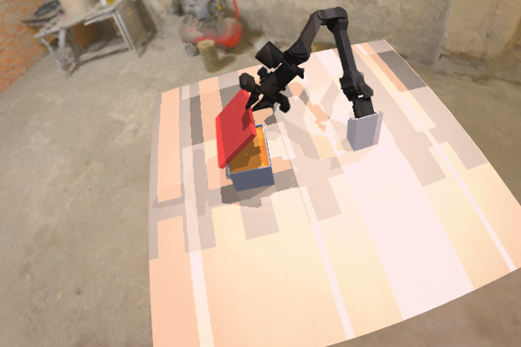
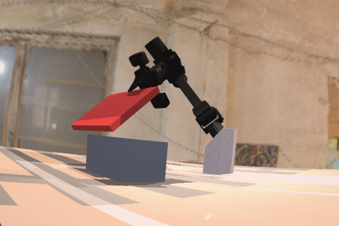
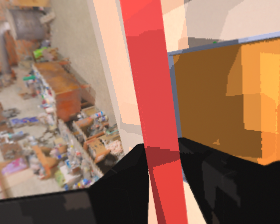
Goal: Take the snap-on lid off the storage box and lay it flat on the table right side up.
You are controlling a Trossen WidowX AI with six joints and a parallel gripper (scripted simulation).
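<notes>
The red lid is 6 cm ahead of my gripper tip and 5 cm below it. From my gripper tip the other things lie so: blue-grey storage box 4 cm ahead, 4 cm to the left, 18 cm below.
</notes>
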